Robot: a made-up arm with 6 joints.
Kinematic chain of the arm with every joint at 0, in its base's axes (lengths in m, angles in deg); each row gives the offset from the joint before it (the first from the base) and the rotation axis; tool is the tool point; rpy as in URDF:
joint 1: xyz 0 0 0.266 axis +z
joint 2: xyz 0 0 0 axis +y
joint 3: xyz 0.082 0 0.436 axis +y
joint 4: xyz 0.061 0 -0.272 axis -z
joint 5: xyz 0 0 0 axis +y
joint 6: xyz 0.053 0 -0.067 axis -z
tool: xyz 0 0 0 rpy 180 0 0
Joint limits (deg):
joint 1: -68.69..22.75
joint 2: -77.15..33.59
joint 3: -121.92..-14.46
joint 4: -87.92..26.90
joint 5: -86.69..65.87
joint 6: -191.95..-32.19
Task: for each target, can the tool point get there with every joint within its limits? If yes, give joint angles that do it. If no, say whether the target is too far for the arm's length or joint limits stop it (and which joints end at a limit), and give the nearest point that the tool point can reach.
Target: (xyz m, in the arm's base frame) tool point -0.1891 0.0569 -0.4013
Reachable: no: joint limits stop it (at a limit: joint 1, joint 2, joint 3) | nearest point 0.0711 -0.2264 0.2338 | short by 0.743 m
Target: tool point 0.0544 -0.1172 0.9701
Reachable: yes | joints -54.25 -15.91 -104.22 16.55 -48.57 -145.04
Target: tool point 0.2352 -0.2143 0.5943
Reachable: yes | joints -51.50 -11.76 -41.22 -50.79 -11.54 -46.35
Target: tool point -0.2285 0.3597 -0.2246
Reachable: no: joint limits stop it (at a limit: joint 1, joint 2, joint 3, joint 4) | nearest point 0.2181 0.1430 0.2393 | short by 0.679 m
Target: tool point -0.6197 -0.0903 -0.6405
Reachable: no: too far | nearest point 0.0537 -0.2453 0.2371 | short by 1.117 m
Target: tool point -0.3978 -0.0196 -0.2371
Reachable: no: joint limits stop it (at a limit: joint 1, joint 2, joint 3, joint 5) | nearest point 0.0532 -0.2320 0.2414 | short by 0.691 m
